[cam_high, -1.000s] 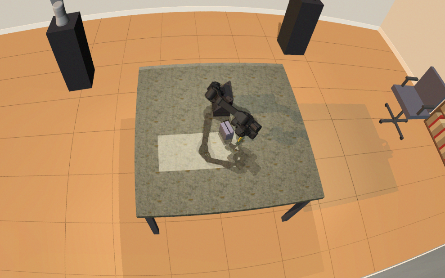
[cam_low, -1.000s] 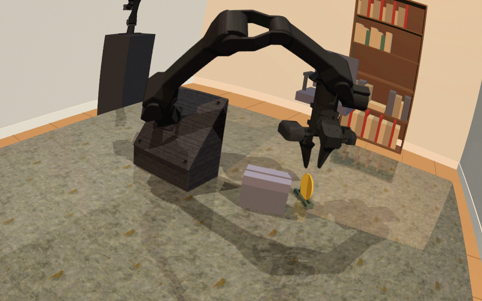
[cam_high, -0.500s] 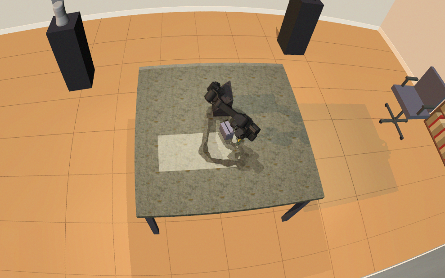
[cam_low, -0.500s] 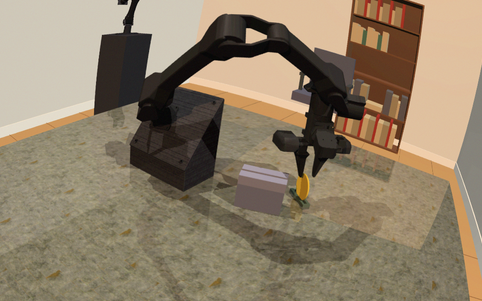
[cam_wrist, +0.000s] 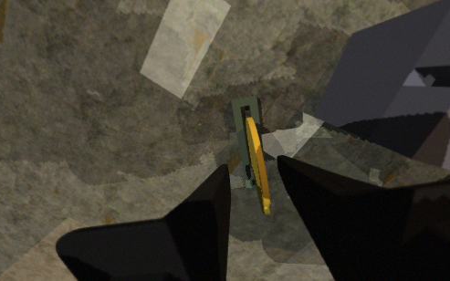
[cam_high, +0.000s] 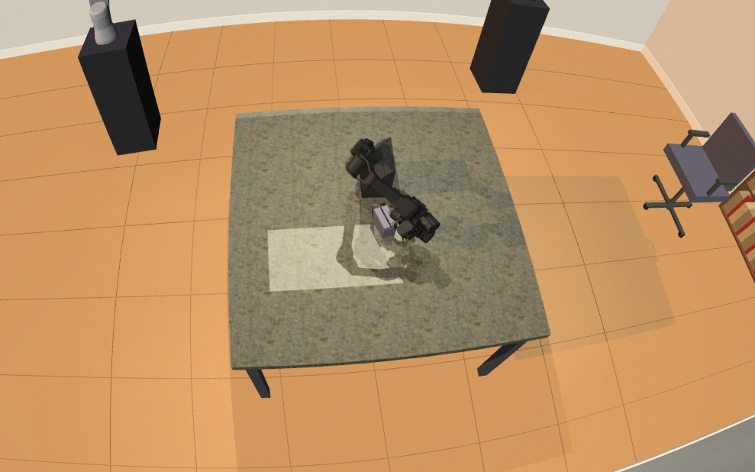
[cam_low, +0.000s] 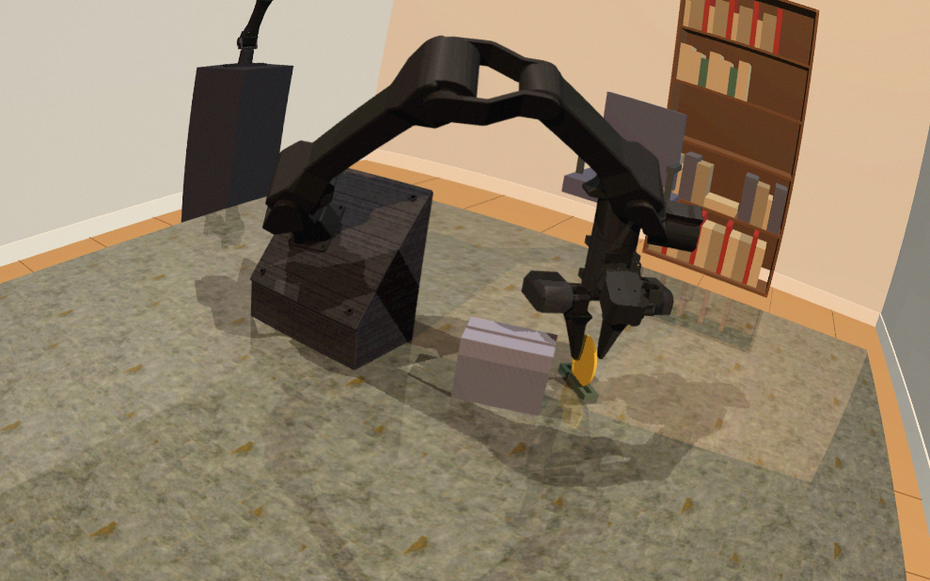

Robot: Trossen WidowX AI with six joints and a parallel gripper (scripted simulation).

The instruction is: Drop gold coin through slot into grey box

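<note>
My gripper tip is right at the gold coin.
</note>
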